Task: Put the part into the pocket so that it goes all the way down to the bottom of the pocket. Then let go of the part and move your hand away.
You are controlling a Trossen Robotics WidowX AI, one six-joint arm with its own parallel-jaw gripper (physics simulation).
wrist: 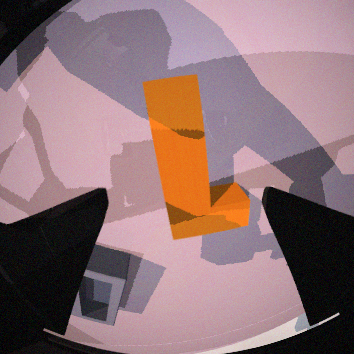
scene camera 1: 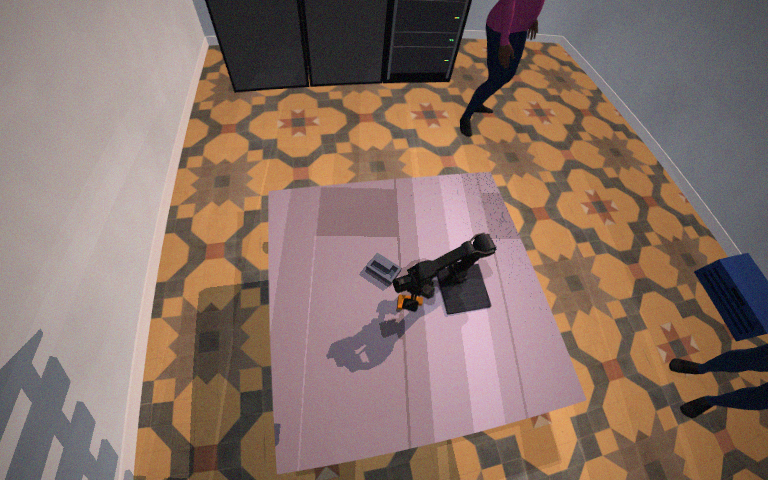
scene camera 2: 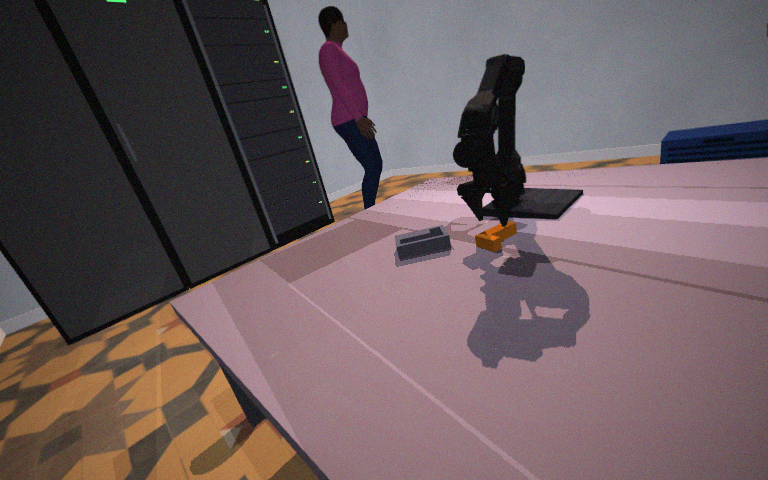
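Where they show: gripper, fingertip midpoint: (wrist: 186, 195) (scene camera 1: 409, 297) (scene camera 2: 492, 223); arm's base at its link origin: (scene camera 1: 453, 278).
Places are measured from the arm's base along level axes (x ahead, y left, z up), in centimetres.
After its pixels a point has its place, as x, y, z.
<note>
The orange L-shaped part (scene camera 1: 400, 302) {28.4, 2.5, 0.6} (scene camera 2: 489, 240) {29.9, 3.0, 0.4} (wrist: 182, 170) {23.5, 2.5, 0.6} lies flat on the table beside the block. In the wrist view its long leg runs up the frame and its short leg points right. The grey block with the pocket (scene camera 1: 376, 275) {33.6, -13.9, -1.1} (scene camera 2: 424, 247) {32.8, -13.2, -0.6} (wrist: 111, 259) {27.4, -8.6, -0.8} stands on the table, at lower left in the wrist view, partly hidden by the left finger. Its visible pocket is empty. My gripper (scene camera 2: 492, 220) {24.0, 2.1, 2.5} (wrist: 186, 195) {24.0, 2.1, 2.5} is open wide, pointing down low over the part, with nothing held. In the wrist view the fingers stand on either side of the part's short-leg end.
The pink table (scene camera 1: 339, 407) {66.8, 33.8, -2.4} (scene camera 2: 368, 316) {60.7, -11.6, -2.4} bears the arm's black base plate (scene camera 1: 467, 294) {-3.0, 9.3, -0.6} (scene camera 2: 552, 200) {-1.5, 11.6, -0.8}, close behind the part. The arm's shadow falls across the table. Dark cabinets (scene camera 1: 263, 45) (scene camera 2: 113, 141) and a person in a magenta top (scene camera 1: 512, 16) (scene camera 2: 345, 84) stand beyond the table.
</note>
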